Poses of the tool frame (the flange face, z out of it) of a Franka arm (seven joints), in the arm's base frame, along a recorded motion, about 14 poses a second.
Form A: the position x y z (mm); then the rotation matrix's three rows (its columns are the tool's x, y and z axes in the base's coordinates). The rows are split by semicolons.
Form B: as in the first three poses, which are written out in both.
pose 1, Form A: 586.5 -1.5 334.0; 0.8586 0.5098 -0.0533; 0.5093 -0.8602 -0.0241; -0.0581 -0.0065 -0.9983
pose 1, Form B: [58.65 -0.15 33.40 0.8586 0.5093 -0.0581 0.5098 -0.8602 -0.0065]
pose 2, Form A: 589.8 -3.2 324.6; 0.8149 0.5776 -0.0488; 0.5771 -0.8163 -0.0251; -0.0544 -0.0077 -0.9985
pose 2, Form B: [58.98 -0.32 32.46 0.8149 0.5771 -0.0544 0.5776 -0.8163 -0.0077]
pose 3, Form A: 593.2 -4.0 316.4; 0.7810 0.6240 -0.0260; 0.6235 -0.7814 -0.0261; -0.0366 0.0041 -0.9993
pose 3, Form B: [59.32 -0.40 31.64 0.7810 0.6235 -0.0366 0.6240 -0.7814 0.0041]
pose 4, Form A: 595.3 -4.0 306.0; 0.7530 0.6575 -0.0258; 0.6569 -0.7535 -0.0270; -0.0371 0.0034 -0.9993
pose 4, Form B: [59.53 -0.40 30.60 0.7530 0.6569 -0.0371 0.6575 -0.7535 0.0034]
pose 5, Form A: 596.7 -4.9 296.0; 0.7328 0.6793 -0.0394; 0.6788 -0.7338 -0.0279; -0.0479 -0.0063 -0.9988
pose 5, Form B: [59.67 -0.49 29.60 0.7328 0.6788 -0.0479 0.6793 -0.7338 -0.0063]
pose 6, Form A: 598.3 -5.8 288.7; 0.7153 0.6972 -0.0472; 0.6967 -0.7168 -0.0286; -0.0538 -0.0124 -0.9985
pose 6, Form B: [59.83 -0.58 28.87 0.7153 0.6967 -0.0538 0.6972 -0.7168 -0.0124]
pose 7, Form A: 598.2 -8.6 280.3; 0.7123 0.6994 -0.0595; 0.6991 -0.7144 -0.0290; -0.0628 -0.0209 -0.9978
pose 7, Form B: [59.82 -0.86 28.03 0.7123 0.6991 -0.0628 0.6994 -0.7144 -0.0209]
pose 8, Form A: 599.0 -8.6 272.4; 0.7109 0.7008 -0.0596; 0.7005 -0.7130 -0.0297; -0.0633 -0.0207 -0.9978
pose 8, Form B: [59.90 -0.86 27.24 0.7109 0.7005 -0.0633 0.7008 -0.7130 -0.0207]
